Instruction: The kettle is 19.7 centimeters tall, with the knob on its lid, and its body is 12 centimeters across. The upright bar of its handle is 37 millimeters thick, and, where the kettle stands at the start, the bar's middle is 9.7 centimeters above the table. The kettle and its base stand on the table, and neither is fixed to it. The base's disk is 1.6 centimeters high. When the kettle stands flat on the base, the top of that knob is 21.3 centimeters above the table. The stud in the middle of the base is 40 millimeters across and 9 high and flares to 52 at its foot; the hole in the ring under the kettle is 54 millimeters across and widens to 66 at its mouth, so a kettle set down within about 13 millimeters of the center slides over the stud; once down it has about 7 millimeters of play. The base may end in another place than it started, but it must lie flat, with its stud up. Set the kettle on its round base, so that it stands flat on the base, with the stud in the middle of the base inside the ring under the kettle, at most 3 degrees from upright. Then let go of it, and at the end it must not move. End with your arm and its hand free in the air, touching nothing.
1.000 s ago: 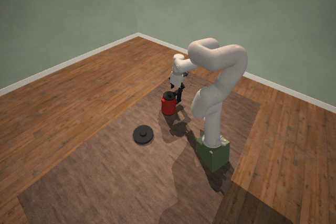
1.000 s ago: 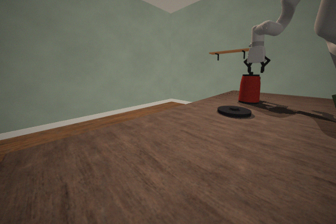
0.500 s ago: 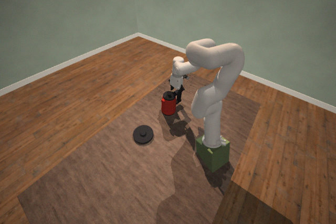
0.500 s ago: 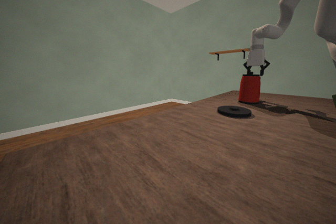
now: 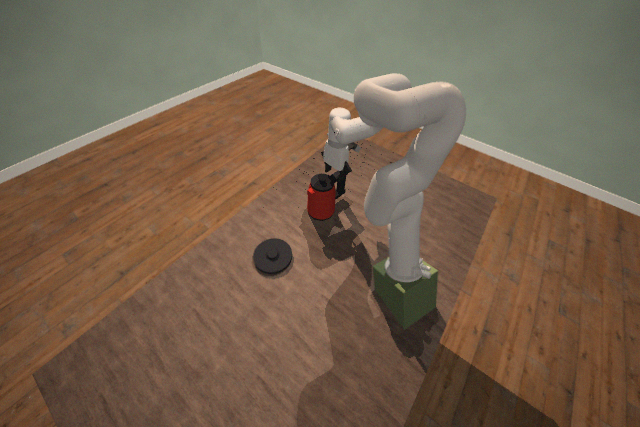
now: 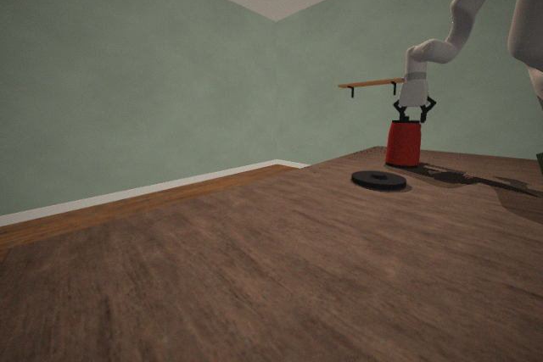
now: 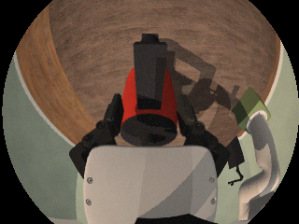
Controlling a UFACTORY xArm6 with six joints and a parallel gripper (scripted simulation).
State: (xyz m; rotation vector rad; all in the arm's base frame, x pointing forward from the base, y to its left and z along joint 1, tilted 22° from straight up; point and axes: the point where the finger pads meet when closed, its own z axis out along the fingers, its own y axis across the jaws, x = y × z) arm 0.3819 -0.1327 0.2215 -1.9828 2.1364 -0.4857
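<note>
Right now the red kettle is 90 mm below my hand and 40 mm to the left of it. The rest, counted from my hand: round kettle base 380 mm to the left, 170 mm below, 10 mm behind.
</note>
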